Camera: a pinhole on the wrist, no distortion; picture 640 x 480 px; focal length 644.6 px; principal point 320.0 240.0 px. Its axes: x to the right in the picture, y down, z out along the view. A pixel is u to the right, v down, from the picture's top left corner.
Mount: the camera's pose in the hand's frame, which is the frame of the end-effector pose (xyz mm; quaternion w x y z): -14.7 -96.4 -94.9 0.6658 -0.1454 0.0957 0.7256
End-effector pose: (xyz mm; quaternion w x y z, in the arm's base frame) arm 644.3 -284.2 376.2 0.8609 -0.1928 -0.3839 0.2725
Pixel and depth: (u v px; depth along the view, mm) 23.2 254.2 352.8
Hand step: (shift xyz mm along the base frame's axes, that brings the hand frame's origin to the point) -203.0 -92.0 232.8
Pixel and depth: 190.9 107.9 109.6
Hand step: 12.4 -58.9 53.0
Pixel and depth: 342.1 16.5 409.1
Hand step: -194.6 143.6 199.3
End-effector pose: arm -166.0 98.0 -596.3 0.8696 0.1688 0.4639 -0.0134
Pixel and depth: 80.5 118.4 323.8
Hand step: 201.7 -164.2 80.6
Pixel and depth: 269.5 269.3 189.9
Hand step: 40.3 -77.3 62.5
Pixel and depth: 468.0 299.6 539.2
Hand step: 262.1 55.1 338.6
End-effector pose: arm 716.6 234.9 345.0 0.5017 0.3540 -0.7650 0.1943
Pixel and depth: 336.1 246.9 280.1
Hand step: -96.4 -91.7 -107.2
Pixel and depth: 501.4 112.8 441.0
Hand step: -313.0 -75.3 -85.0
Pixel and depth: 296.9 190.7 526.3
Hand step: -300.5 -216.7 -183.8
